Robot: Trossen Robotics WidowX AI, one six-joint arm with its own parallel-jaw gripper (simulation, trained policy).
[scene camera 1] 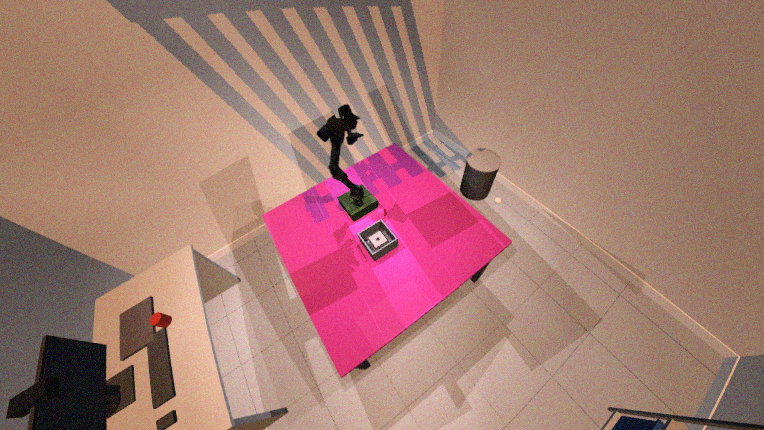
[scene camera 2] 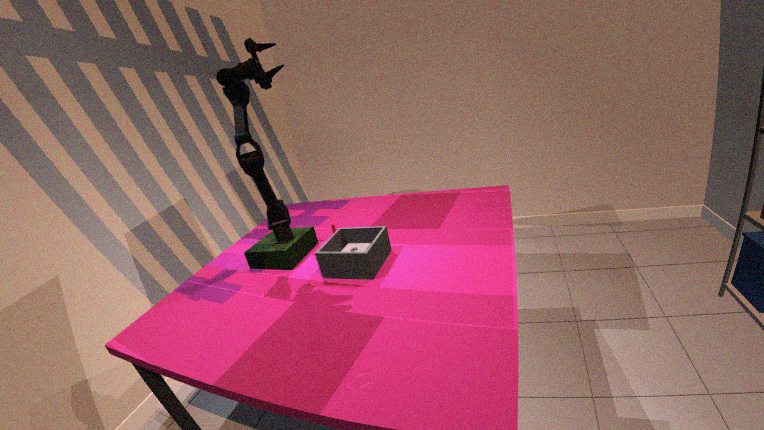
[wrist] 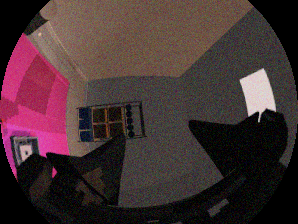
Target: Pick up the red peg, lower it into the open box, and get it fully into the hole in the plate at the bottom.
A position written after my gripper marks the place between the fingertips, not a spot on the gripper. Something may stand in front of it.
I see my gripper (scene camera 2: 279, 54).
My gripper also shows in the wrist view (wrist: 158, 130).
